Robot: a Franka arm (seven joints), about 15 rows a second.
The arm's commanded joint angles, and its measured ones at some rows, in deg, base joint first. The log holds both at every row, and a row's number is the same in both.
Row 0, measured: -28.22, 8.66, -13.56, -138.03, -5.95, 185.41, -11.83
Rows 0 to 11, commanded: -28.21, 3.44, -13.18, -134.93, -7.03, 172.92, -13.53; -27.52, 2.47, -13.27, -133.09, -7.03, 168.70, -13.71; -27.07, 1.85, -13.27, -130.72, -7.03, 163.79, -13.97; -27.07, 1.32, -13.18, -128.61, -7.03, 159.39, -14.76; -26.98, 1.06, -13.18, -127.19, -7.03, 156.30, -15.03; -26.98, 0.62, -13.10, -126.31, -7.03, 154.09, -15.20; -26.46, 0.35, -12.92, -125.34, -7.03, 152.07, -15.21; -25.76, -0.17, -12.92, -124.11, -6.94, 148.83, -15.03; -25.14, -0.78, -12.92, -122.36, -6.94, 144.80, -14.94; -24.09, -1.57, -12.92, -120.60, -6.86, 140.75, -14.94; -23.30, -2.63, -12.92, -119.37, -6.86, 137.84, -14.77; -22.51, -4.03, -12.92, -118.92, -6.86, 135.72, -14.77
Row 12, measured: -24.34, -0.87, -12.65, -120.53, -6.03, 141.80, -15.08
